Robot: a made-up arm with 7 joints.
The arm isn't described. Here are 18 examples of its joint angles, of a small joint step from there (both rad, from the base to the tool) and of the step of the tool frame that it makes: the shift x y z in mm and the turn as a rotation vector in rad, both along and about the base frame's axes.
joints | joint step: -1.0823 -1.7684 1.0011 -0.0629 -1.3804 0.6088 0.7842 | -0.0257 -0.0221 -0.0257 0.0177 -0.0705 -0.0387 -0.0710
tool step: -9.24 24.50 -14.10 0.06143 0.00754 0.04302
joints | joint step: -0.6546 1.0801 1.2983 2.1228 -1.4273 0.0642 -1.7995 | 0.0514 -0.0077 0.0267 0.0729 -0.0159 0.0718 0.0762
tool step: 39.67 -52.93 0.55 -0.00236 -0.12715 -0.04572
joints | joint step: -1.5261 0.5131 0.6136 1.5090 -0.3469 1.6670 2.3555 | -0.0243 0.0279 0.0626 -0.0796 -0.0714 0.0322 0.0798
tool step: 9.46 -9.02 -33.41 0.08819 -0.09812 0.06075
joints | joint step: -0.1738 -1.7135 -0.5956 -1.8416 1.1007 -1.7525 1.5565 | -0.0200 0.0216 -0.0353 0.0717 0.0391 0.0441 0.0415
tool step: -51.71 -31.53 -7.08 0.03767 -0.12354 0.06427
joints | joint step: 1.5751 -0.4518 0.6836 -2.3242 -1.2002 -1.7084 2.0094 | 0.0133 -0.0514 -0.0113 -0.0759 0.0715 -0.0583 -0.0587
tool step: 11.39 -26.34 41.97 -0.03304 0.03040 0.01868
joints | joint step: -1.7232 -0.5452 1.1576 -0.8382 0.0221 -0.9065 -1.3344 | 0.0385 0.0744 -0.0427 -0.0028 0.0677 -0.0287 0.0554
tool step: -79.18 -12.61 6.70 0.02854 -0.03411 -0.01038
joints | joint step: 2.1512 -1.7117 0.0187 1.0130 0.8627 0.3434 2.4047 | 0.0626 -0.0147 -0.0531 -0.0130 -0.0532 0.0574 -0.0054
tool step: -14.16 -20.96 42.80 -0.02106 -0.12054 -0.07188
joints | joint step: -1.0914 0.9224 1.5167 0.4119 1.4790 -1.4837 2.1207 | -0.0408 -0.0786 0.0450 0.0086 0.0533 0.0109 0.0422
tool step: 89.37 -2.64 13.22 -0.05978 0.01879 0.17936
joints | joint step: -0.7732 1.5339 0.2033 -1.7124 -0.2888 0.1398 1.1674 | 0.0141 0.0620 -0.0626 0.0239 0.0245 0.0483 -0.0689
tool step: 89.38 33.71 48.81 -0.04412 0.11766 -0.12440
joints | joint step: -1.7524 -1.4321 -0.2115 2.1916 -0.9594 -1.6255 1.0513 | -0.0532 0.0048 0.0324 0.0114 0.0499 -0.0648 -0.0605
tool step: -33.78 -18.16 25.90 -0.06449 0.09291 0.02588
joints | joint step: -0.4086 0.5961 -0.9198 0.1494 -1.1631 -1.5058 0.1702 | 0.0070 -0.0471 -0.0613 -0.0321 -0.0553 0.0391 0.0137
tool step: 45.15 -50.45 6.25 -0.03723 -0.06724 -0.05291
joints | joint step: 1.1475 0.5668 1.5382 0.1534 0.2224 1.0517 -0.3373 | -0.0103 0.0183 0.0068 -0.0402 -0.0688 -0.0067 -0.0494
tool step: 2.74 50.19 -23.34 -0.02051 0.03199 0.05568
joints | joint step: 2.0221 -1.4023 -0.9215 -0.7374 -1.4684 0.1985 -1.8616 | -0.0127 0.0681 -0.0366 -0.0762 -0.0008 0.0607 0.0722
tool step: 15.44 50.50 -5.50 -0.08768 0.11926 0.04553
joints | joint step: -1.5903 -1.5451 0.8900 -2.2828 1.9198 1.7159 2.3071 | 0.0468 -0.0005 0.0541 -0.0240 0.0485 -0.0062 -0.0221
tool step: -3.09 11.15 18.70 0.02357 0.02019 -0.00859
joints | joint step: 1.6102 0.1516 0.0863 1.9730 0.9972 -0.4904 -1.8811 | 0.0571 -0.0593 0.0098 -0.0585 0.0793 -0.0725 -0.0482
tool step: -7.62 -14.24 -3.44 -0.13679 -0.07577 0.01766
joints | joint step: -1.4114 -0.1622 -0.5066 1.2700 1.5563 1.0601 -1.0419 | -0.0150 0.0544 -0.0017 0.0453 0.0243 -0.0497 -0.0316
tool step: 55.76 57.82 -8.87 -0.01104 0.00390 -0.13829
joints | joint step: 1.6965 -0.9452 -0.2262 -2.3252 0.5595 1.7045 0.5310 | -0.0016 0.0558 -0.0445 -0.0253 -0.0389 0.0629 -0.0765
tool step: 38.88 58.92 22.30 0.02223 -0.09186 0.07915
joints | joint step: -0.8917 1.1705 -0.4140 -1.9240 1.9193 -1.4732 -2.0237 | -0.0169 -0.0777 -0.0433 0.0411 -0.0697 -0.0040 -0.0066
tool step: -25.40 -0.30 0.37 0.00680 0.07014 -0.00109
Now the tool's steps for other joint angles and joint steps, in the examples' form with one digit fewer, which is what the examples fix.
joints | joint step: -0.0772 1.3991 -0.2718 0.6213 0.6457 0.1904 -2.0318 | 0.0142 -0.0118 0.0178 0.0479 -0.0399 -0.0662 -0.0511
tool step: 11.8 -1.0 -7.5 -0.0155 -0.0540 0.0024
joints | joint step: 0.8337 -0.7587 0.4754 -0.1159 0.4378 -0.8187 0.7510 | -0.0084 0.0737 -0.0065 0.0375 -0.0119 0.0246 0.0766
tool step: 48.8 31.5 -50.4 0.1299 -0.0300 -0.0064
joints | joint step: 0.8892 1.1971 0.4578 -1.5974 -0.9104 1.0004 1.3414 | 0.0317 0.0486 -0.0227 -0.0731 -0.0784 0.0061 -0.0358
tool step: -26.9 -37.0 -0.5 0.0170 -0.0496 0.0993
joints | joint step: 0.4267 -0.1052 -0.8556 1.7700 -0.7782 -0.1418 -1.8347 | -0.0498 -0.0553 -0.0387 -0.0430 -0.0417 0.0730 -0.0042
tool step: -36.1 -47.0 8.1 -0.0407 -0.0130 -0.0821
